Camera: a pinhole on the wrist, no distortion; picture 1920 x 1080 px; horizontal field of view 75.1 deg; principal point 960.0 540.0 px. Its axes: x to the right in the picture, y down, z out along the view. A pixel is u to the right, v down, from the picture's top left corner.
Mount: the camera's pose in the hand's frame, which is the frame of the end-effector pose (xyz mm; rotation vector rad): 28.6 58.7 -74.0 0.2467 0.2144 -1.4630
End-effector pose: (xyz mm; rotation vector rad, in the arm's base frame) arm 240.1 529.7 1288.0 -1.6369 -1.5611 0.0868
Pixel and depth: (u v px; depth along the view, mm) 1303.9 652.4 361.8
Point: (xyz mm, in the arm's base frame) 4.7 693.1 1249.6
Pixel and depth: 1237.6 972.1 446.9
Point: -29.0 837.5 1261.9
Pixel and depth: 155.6 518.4 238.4
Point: 233.4 657.3 1085.0
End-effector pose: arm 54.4 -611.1 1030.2 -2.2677 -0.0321 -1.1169
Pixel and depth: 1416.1 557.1 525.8
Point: 276.7 -199.6 1035.4
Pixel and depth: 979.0 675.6 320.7
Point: 249.6 -472.9 986.3
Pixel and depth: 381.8 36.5 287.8
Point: 182.0 -537.0 801.2
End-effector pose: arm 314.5 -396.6 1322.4 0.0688 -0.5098 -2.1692
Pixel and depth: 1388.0 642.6 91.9
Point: 291.7 -426.4 1332.9
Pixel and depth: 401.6 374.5 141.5
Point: 352.0 -412.4 1424.0
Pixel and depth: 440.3 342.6 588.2
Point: 326.5 -197.5 1861.3
